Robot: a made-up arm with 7 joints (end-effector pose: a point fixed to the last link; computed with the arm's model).
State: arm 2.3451 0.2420 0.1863 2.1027 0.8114 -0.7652 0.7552
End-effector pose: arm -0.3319 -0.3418 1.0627 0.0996 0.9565 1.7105
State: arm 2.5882 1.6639 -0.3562 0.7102 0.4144 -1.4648 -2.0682
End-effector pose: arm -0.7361 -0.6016 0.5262 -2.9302 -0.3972 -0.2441
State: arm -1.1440 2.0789 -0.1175 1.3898 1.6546 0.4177 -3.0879
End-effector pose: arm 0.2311 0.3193 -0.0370 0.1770 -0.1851 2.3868
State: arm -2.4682 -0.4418 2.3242 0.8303 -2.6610 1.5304 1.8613
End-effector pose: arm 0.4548 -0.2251 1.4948 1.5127 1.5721 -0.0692
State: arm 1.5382 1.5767 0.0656 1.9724 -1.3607 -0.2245 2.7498
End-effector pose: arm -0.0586 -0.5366 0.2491 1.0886 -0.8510 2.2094
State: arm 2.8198 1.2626 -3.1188 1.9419 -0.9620 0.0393 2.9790
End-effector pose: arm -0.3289 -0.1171 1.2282 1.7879 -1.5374 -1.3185
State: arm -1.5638 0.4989 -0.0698 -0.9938 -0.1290 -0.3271 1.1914
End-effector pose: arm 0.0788 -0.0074 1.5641 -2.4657 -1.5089 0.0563
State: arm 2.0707 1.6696 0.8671 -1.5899 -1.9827 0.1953 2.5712
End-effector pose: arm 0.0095 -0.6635 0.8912 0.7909 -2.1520 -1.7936
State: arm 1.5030 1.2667 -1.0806 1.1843 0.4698 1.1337 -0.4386
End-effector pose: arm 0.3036 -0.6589 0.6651 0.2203 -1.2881 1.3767
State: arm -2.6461 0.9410 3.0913 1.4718 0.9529 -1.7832 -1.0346
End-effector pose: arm -0.2793 0.3452 1.3230 1.2044 0.0426 -0.5168
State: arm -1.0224 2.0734 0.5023 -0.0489 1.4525 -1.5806 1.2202
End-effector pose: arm 0.3134 0.7150 0.1925 1.2447 0.0542 0.9175
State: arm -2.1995 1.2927 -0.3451 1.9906 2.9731 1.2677 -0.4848
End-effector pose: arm -0.4219 0.5458 0.5349 1.0703 -0.3153 0.5333
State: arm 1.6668 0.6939 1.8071 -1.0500 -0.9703 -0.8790 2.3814
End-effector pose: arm 0.3610 -0.4801 1.2242 -0.1920 -2.4526 0.3596
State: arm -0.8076 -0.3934 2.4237 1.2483 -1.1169 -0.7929 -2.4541
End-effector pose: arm -0.3050 -0.6102 1.3464 1.4225 1.1821 1.4173
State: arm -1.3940 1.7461 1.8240 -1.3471 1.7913 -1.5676 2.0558
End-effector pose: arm -0.0603 0.6737 0.3382 -0.4371 -0.3211 -1.9411
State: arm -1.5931 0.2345 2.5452 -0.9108 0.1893 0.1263 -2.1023
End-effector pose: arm -0.1313 0.4403 1.4814 1.1685 1.0322 -0.4299
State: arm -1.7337 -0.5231 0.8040 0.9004 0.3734 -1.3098 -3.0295
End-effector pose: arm 0.1540 -0.3667 1.5744 -1.0426 1.6540 0.8590
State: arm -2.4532 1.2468 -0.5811 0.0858 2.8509 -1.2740 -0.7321
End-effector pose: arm -0.7514 0.5391 0.8566 0.3500 0.3920 1.1112
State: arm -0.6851 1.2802 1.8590 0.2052 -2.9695 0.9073 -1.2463
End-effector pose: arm 0.7012 0.6356 0.9588 0.9770 -2.0332 0.9060
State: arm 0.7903 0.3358 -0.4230 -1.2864 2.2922 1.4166 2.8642
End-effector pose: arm -0.1977 -0.1987 1.3342 0.9995 0.4115 1.7786
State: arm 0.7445 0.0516 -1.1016 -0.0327 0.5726 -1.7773 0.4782
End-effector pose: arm -0.1675 -0.0261 1.5717 2.3415 -0.5811 1.5876
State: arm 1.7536 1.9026 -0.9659 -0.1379 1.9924 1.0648 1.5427
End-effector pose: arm -0.3268 -0.8499 0.3011 1.7605 -0.0182 1.9327
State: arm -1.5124 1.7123 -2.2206 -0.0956 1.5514 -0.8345 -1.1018
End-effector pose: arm 0.1780 0.9945 0.5666 0.2930 -2.8307 0.7814
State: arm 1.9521 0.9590 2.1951 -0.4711 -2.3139 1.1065 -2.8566
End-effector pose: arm -0.1093 -0.8358 0.9944 -1.2775 -0.8133 -1.5810
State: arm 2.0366 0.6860 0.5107 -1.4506 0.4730 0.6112 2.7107
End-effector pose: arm 0.0782 -0.2456 1.4651 1.9531 1.5980 -0.7252
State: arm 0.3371 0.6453 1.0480 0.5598 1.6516 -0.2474 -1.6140
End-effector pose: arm 0.5759 -0.4608 1.3861 -1.6028 0.8002 2.2663
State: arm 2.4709 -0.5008 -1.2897 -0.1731 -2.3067 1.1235 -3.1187
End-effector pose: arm 0.3462 0.4946 1.4340 1.0222 -1.4706 0.0261
